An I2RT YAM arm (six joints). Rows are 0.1 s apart.
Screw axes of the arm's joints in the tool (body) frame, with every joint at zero. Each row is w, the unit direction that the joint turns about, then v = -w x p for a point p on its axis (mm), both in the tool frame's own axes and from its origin. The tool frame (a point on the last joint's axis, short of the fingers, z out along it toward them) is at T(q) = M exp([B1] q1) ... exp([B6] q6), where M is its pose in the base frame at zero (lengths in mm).
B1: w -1 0 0 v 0.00 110.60 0.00
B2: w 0 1 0 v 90.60 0.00 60.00
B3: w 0 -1 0 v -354.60 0.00 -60.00
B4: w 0 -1 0 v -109.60 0.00 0.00
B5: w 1 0 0 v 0.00 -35.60 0.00
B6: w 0 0 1 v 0.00 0.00 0.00
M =
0 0 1 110.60
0 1 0 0.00
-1 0 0 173.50
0 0 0 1
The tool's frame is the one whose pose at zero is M.
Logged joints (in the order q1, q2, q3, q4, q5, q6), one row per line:
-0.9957 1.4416 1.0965 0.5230 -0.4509 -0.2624
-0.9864 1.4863 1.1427 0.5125 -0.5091 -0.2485
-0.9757 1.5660 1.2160 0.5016 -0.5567 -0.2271
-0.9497 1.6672 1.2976 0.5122 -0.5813 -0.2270
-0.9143 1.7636 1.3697 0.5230 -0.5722 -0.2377
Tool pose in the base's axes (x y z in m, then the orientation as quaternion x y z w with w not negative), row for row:
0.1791 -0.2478 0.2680 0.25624 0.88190 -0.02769 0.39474
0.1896 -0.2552 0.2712 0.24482 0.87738 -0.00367 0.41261
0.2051 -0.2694 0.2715 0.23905 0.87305 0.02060 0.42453
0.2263 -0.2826 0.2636 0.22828 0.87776 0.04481 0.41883
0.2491 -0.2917 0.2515 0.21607 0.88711 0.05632 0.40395
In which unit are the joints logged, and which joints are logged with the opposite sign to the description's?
The joints are logged in radians. Opposite sign: q4.
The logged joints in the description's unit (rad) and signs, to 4 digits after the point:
-0.9957 1.4416 1.0965 -0.5230 -0.4509 -0.2624
-0.9864 1.4863 1.1427 -0.5125 -0.5091 -0.2485
-0.9757 1.5660 1.2160 -0.5016 -0.5567 -0.2271
-0.9497 1.6672 1.2976 -0.5122 -0.5813 -0.2270
-0.9143 1.7636 1.3697 -0.5230 -0.5722 -0.2377

